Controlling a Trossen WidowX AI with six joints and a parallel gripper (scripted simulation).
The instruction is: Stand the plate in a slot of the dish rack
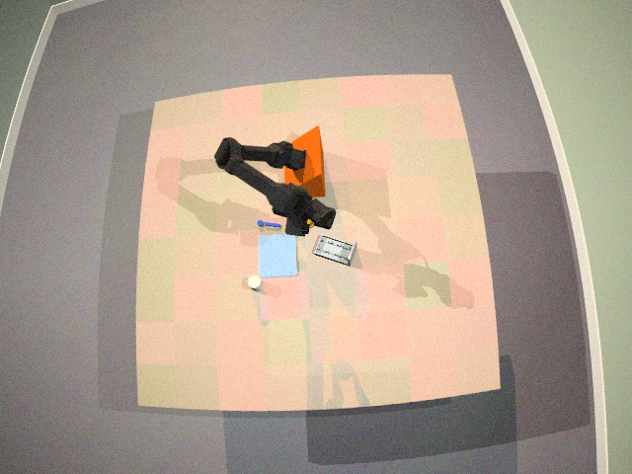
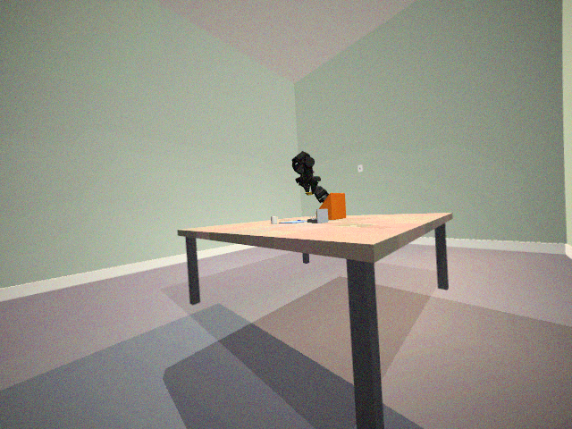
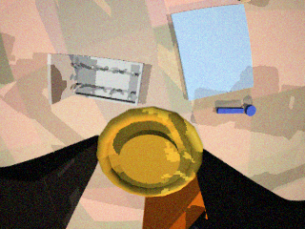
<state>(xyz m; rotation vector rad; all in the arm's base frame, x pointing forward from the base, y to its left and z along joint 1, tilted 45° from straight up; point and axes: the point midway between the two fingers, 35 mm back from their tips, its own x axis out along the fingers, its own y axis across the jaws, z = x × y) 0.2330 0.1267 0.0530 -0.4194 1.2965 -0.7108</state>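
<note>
The grey dish rack lies 40 mm ahead of my gripper tip, 80 mm to the left of it and 150 mm below it. The rest, counted from my gripper tip: light blue mat (60 mm ahead, 110 mm to the right, 170 mm below); white cup (170 mm ahead, 170 mm to the right, 150 mm below); yellow plate (10 mm above).
</note>
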